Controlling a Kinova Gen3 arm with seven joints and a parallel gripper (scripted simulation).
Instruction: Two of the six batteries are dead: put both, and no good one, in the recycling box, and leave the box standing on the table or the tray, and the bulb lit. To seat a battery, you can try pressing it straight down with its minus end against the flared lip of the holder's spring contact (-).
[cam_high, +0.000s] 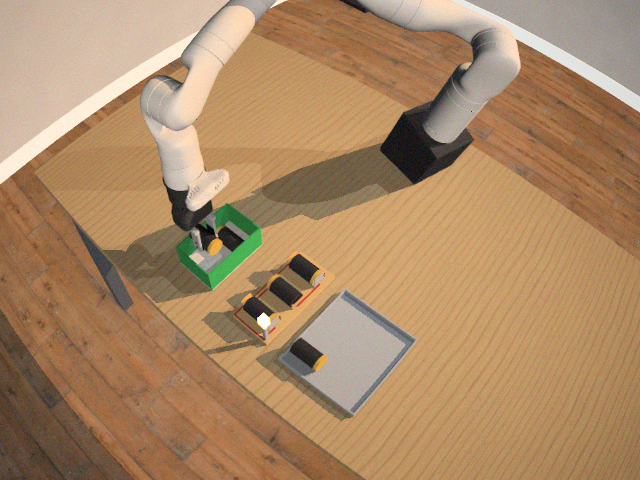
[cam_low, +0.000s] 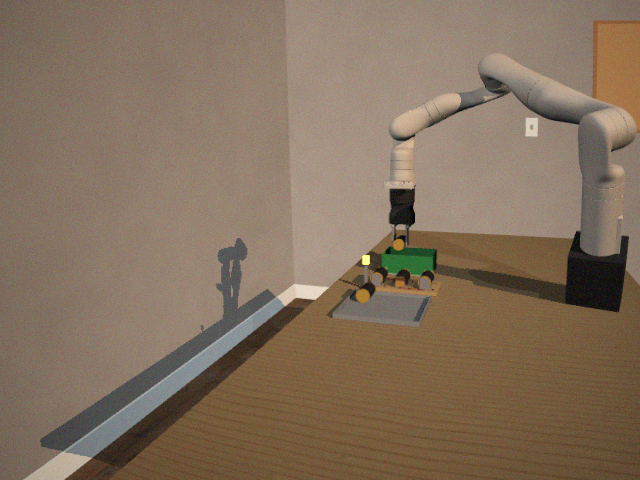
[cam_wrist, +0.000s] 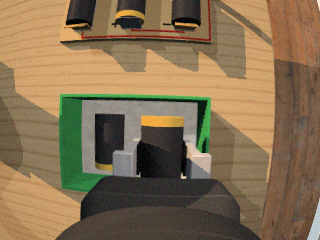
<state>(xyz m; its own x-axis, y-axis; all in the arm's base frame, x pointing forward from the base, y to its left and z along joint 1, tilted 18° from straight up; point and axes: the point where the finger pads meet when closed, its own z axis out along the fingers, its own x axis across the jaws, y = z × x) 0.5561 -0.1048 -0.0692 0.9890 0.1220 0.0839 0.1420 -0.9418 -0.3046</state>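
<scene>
The green recycling box is 3 cm behind my hand and 8 cm below it. From my hand the other things lie so: grey tray: 8 cm behind, 33 cm to the left, 9 cm below.
</scene>
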